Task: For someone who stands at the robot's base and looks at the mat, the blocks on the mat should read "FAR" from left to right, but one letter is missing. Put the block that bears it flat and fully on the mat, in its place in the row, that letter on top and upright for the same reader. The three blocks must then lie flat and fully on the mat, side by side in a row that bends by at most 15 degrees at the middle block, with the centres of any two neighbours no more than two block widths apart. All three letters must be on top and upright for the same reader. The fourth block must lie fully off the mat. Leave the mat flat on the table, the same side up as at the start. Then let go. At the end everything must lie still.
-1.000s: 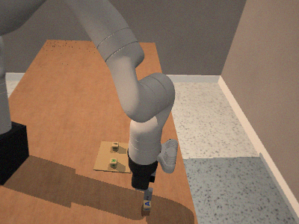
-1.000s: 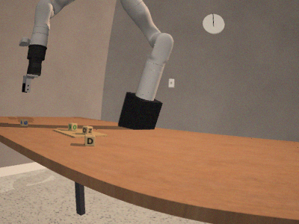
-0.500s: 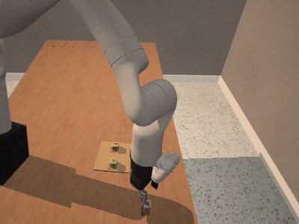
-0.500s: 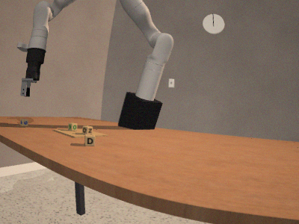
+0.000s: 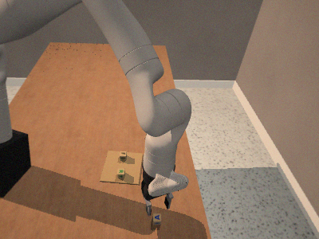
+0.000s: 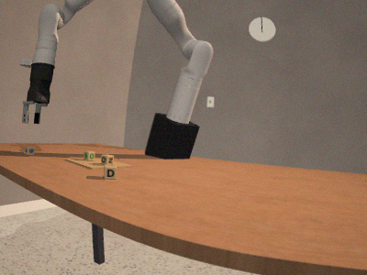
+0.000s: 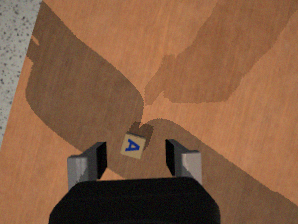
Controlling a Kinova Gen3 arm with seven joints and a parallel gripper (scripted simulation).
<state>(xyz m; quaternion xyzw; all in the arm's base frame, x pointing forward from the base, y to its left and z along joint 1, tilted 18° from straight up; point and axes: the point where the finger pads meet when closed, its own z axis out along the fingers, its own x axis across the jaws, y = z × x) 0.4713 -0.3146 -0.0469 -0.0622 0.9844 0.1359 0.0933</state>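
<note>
Now: the block 10 cm below my hand and 1 cm to the left of it. Round my hand: tan mat 23 cm to the left, 11 cm below, 8 cm behind.
</note>
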